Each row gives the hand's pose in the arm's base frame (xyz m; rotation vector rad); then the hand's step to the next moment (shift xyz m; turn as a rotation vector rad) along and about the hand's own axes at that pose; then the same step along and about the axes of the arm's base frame.
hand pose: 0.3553 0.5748 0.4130 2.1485 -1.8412 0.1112
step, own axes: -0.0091 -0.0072 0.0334 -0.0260 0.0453 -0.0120
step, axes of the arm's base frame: 0.0008 0.0002 -0.0353 -0.0470 0.0224 0.0129
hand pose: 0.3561 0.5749 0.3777 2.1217 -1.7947 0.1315
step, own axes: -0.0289 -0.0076 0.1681 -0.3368 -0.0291 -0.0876
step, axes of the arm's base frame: -0.0245 -0.0270 -0.1668 -0.0220 0.3477 -0.0244
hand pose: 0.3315 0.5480 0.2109 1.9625 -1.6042 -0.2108
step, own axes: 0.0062 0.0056 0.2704 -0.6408 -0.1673 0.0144
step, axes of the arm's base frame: -0.1307 -0.0980 -0.2156 -0.0331 0.6113 -0.2531
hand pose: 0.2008 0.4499 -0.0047 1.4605 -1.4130 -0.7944
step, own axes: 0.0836 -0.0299 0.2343 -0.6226 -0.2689 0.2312
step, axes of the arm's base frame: -0.1917 -0.1260 -0.1008 -0.1898 0.5462 -0.4231
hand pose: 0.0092 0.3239 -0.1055 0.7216 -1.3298 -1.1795
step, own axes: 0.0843 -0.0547 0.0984 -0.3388 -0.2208 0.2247
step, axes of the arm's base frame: -0.1199 -0.0734 -0.0054 -0.2154 0.2962 -0.2827
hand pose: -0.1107 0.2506 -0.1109 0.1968 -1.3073 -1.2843
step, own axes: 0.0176 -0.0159 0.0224 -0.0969 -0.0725 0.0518
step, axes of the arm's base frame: -0.0310 -0.0076 0.0065 -0.0573 0.0747 -0.0920
